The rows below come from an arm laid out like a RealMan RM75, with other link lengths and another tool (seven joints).
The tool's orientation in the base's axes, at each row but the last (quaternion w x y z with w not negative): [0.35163 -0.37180 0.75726 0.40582]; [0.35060 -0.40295 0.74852 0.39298]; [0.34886 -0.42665 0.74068 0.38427]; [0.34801 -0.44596 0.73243 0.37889]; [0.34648 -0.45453 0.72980 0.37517]
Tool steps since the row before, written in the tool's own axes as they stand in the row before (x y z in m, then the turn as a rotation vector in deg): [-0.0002 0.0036 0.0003 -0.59 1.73 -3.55]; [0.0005 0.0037 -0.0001 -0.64 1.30 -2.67]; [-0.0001 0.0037 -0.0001 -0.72 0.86 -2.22]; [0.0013 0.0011 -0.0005 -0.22 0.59 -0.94]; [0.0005 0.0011 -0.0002 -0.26 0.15 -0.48]
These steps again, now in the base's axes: [-0.0029 0.0017 0.0013 -2.01 -2.26 2.61]; [-0.0035 0.0011 0.0008 -1.42 -1.64 2.13]; [-0.0033 0.0012 0.0011 -0.91 -1.37 1.87]; [-0.0016 -0.0006 -0.0006 -0.62 -0.54 0.77]; [-0.0012 0.0000 -0.0001 -0.13 -0.26 0.48]
